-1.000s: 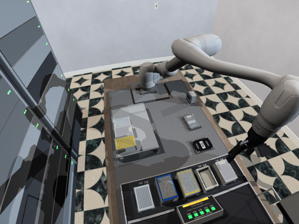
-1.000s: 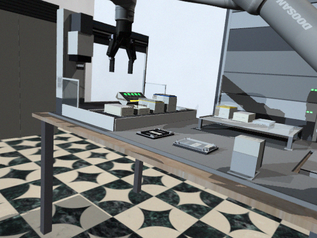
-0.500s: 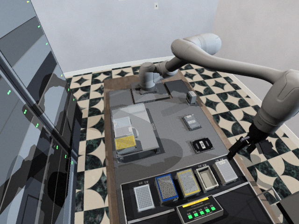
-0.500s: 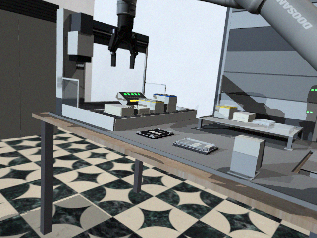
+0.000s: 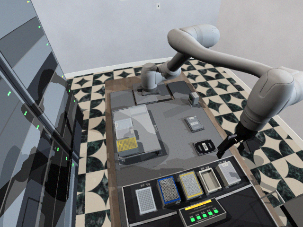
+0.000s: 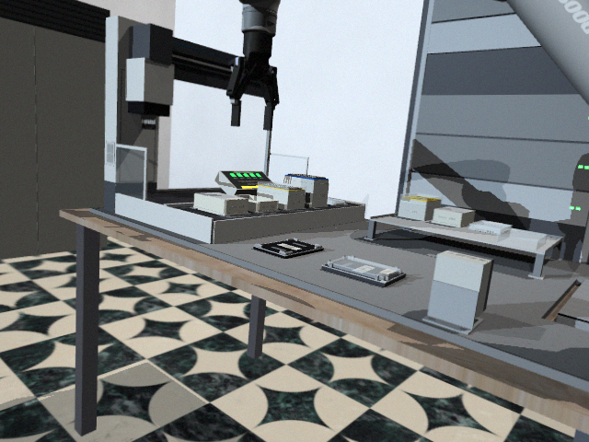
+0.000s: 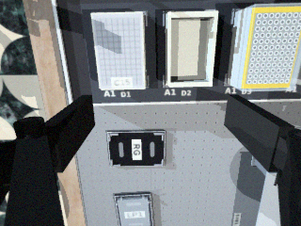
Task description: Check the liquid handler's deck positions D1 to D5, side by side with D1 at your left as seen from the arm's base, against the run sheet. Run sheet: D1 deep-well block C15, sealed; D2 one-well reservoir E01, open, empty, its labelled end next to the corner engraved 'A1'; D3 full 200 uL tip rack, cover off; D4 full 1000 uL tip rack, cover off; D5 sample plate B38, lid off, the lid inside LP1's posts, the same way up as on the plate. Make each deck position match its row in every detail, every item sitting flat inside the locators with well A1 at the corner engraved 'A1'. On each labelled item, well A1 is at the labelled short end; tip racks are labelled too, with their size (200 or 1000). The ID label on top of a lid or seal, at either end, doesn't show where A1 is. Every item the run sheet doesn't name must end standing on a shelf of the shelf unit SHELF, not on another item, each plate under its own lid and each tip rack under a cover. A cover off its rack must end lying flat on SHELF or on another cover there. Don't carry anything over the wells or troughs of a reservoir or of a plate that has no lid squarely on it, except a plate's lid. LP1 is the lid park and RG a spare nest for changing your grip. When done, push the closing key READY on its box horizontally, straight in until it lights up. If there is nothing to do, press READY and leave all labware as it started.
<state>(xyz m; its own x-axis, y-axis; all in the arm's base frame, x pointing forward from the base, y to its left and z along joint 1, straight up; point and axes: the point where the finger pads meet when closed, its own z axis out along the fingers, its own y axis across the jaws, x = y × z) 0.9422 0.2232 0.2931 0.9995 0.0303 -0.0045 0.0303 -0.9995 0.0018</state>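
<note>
Right now my hand is 5 cm short of the clear tip rack cover, 19 cm to the left of it and 18 cm above it. From my hand the other things lie so: RG nest (20 cm behind, 4 cm to the left, 30 cm below); then blue-rimmed tip rack (5 cm ahead, 32 cm to the right, 18 cm below); then one-well reservoir (4 cm ahead, 6 cm to the right, 24 cm below).
</note>
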